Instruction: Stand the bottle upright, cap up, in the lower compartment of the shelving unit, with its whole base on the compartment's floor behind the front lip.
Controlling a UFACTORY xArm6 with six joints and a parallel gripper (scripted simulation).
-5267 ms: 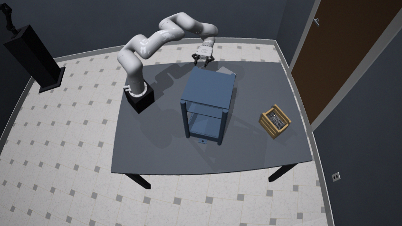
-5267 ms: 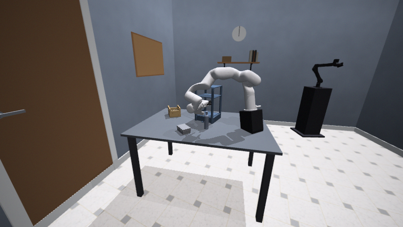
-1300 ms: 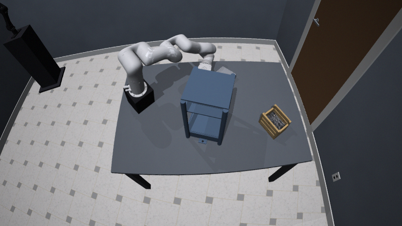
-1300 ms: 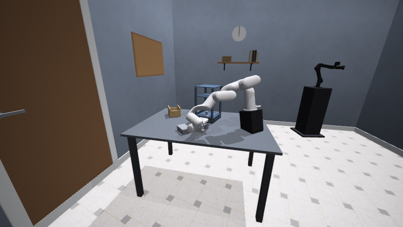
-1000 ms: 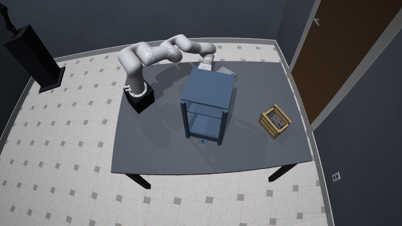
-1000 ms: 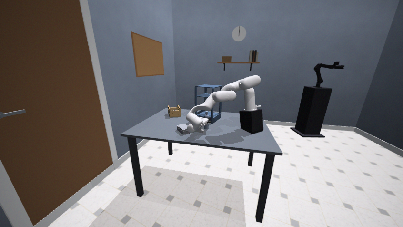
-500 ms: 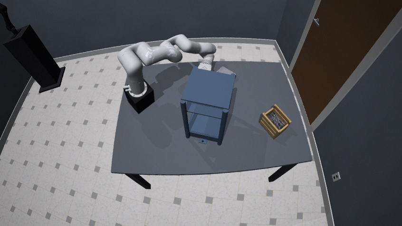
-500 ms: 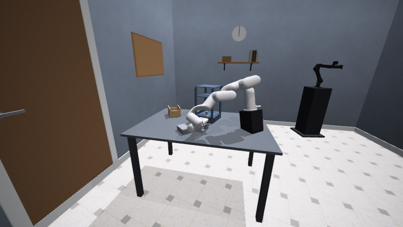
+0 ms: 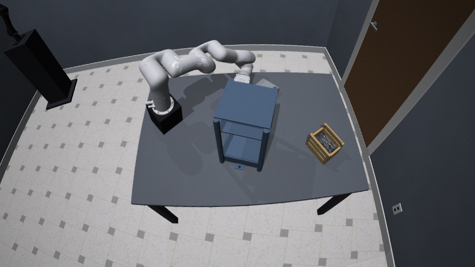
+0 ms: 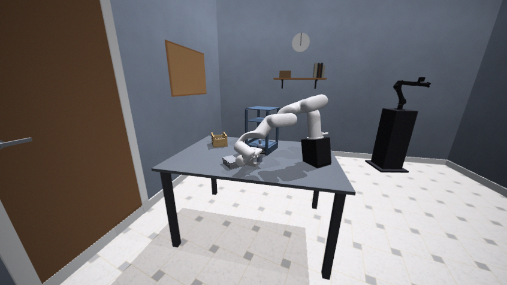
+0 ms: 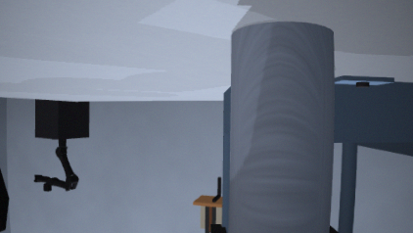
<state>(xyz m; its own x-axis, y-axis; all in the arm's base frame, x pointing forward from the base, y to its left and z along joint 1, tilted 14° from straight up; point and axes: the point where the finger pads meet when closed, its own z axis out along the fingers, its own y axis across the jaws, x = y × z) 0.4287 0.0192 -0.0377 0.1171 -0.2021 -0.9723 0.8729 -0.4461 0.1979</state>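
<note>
My gripper is now 3 cm past the blue shelving unit, 29 cm to the left of it and 9 cm below it. The rest, counted from my hand: grey box 21 cm ahead, 8 cm to the left, 8 cm below; then bottle 1 cm above; then wooden crate 40 cm ahead, 41 cm to the right, 6 cm below.
</note>
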